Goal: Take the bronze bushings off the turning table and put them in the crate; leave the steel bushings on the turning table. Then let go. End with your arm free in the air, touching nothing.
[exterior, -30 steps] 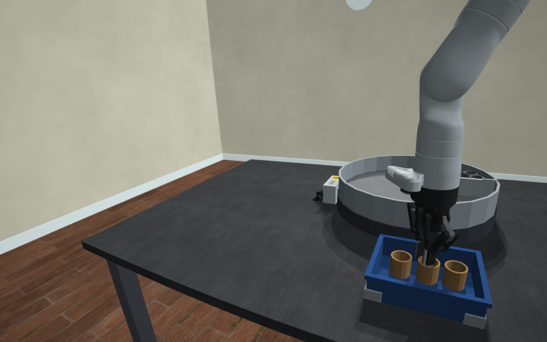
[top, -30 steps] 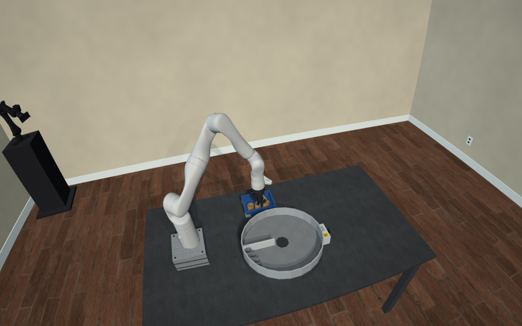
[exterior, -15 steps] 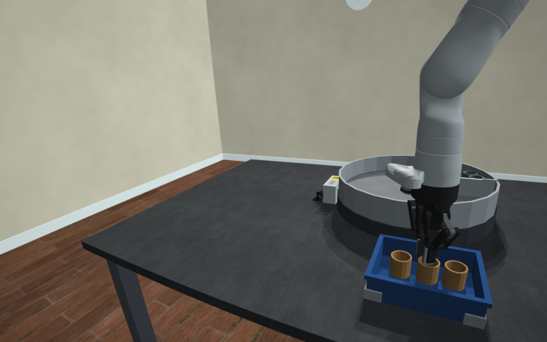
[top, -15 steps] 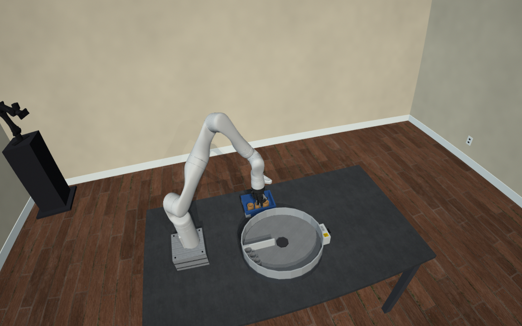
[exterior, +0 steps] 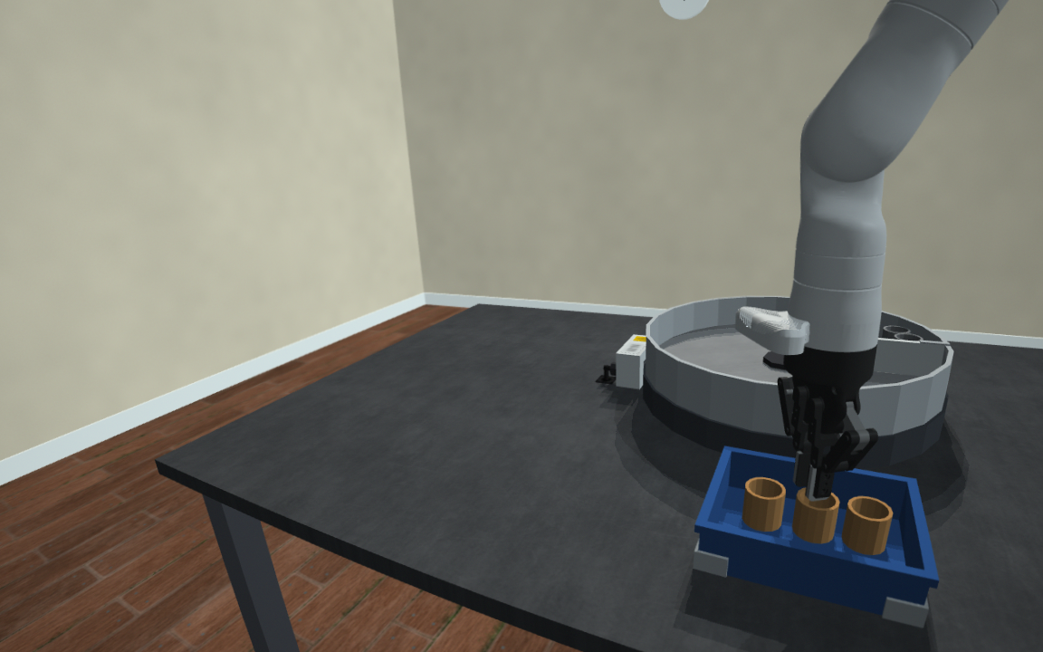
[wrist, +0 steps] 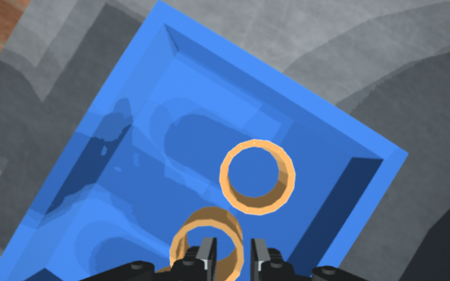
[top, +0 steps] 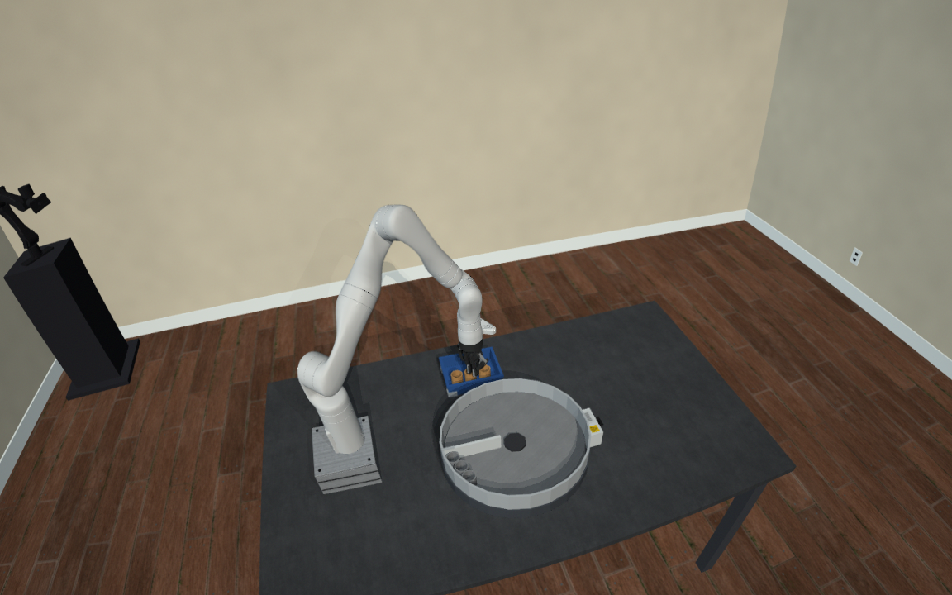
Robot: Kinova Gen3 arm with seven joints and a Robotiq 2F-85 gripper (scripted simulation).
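My hand is 30 mm to the right of the blue crate and 40 mm above it. Round my hand: round grey turning table: 320 mm to the right, 10 mm below.
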